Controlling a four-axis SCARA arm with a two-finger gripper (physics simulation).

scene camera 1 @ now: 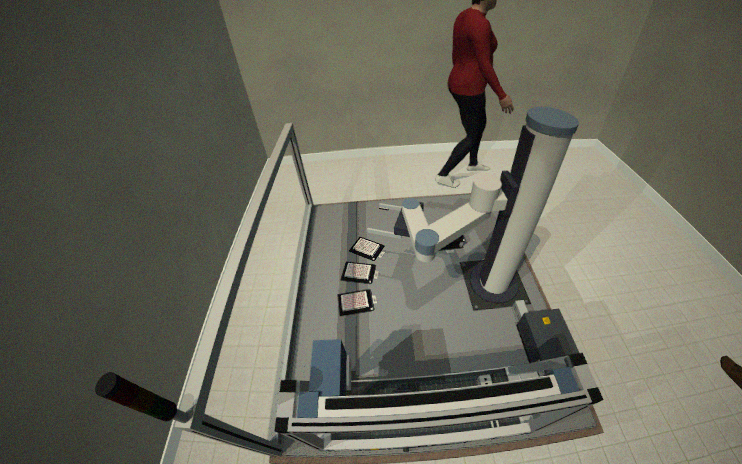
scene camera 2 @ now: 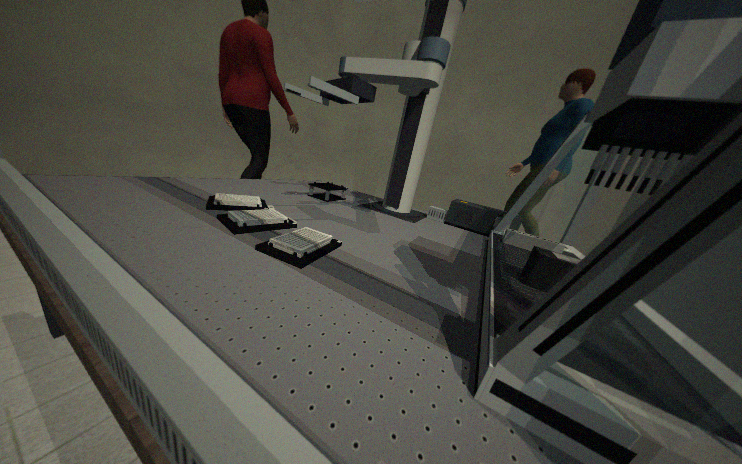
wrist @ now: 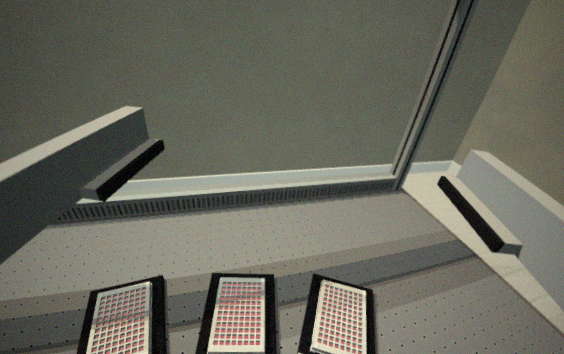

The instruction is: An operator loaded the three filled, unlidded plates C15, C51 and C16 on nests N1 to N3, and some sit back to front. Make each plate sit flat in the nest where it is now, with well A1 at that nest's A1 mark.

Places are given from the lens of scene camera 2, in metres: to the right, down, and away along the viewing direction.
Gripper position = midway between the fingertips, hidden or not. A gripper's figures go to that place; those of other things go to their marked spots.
gripper (scene camera 2: 295, 83): -0.20, -0.40, 0.60
white plate (scene camera 2: 303, 240): -0.15, 0.02, 0.50
